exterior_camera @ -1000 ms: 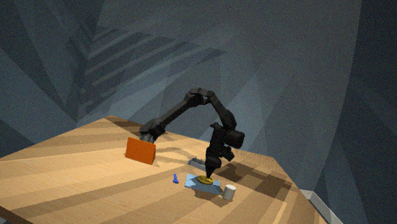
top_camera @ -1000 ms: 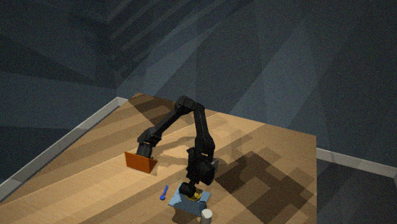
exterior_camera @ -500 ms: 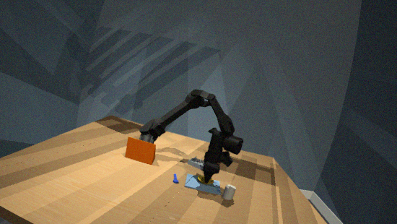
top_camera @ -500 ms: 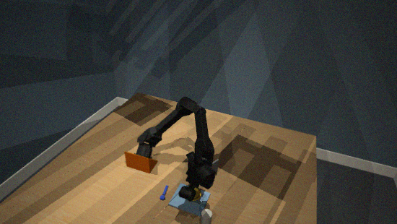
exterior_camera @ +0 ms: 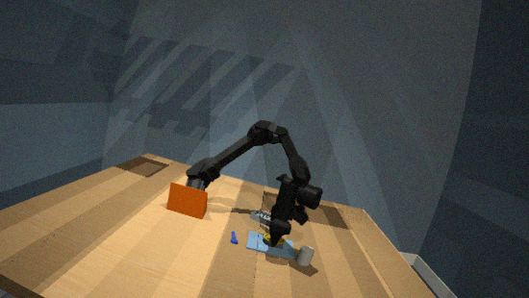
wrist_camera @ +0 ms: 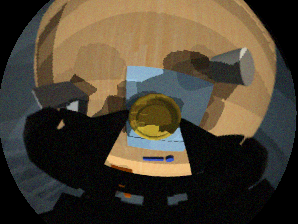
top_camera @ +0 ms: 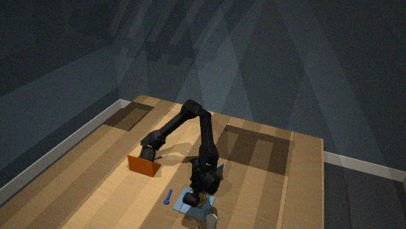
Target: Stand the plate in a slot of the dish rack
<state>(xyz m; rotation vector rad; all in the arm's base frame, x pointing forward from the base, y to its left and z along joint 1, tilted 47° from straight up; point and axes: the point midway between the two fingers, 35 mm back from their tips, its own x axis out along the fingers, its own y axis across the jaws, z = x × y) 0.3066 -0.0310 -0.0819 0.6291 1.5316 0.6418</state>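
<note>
My gripper tip is now 10 mm past the light blue mat, 20 mm to the left of it and 10 mm above it. From my gripper tip the other things lie so: yellow plate (10 mm above); then small blue utensil (130 mm behind, 40 mm to the right); then grey dish rack (20 mm behind, 190 mm to the left, 10 mm above).
</note>
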